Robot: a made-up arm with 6 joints. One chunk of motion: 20 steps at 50 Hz.
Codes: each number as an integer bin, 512 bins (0 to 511) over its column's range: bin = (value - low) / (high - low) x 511, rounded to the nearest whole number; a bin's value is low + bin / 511 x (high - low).
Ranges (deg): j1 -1.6..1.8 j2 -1..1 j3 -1.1..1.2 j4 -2.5..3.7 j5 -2..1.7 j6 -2..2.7
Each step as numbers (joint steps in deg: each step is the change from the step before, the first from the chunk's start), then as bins.
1 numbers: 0.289 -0.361 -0.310 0.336 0.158 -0.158
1 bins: 284 163 176 234 298 200
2 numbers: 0.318 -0.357 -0.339 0.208 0.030 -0.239
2 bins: 288 164 169 223 280 191
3 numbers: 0.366 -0.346 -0.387 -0.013 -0.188 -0.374
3 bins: 295 167 158 205 250 177
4 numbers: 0.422 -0.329 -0.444 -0.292 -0.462 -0.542
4 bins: 304 171 146 182 212 159
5 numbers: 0.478 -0.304 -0.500 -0.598 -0.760 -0.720
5 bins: 312 178 133 157 171 139
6 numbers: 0.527 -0.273 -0.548 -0.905 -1.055 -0.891
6 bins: 320 186 123 131 131 121
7 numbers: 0.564 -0.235 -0.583 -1.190 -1.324 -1.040
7 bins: 325 195 115 108 93 104
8 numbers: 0.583 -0.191 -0.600 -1.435 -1.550 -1.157
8 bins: 328 207 111 88 62 92
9 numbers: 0.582 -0.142 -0.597 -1.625 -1.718 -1.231
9 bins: 328 219 112 72 39 84
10 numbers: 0.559 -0.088 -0.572 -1.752 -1.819 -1.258
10 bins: 324 233 117 62 25 81
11 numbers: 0.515 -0.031 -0.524 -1.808 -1.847 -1.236
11 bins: 318 248 128 57 21 83
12 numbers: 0.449 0.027 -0.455 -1.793 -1.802 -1.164
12 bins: 308 262 143 58 27 91
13 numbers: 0.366 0.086 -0.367 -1.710 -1.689 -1.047
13 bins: 295 277 163 65 43 104
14 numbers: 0.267 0.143 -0.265 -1.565 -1.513 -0.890
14 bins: 281 292 186 77 67 121
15 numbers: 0.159 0.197 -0.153 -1.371 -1.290 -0.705
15 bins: 264 306 210 93 98 141
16 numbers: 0.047 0.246 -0.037 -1.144 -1.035 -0.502
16 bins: 248 318 236 112 133 163
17 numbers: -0.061 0.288 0.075 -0.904 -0.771 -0.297
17 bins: 231 329 261 132 170 185
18 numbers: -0.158 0.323 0.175 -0.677 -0.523 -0.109
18 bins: 217 338 283 150 204 206
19 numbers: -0.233 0.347 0.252 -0.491 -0.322 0.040
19 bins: 205 344 300 166 232 222
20 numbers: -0.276 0.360 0.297 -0.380 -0.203 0.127
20 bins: 199 347 310 175 248 231
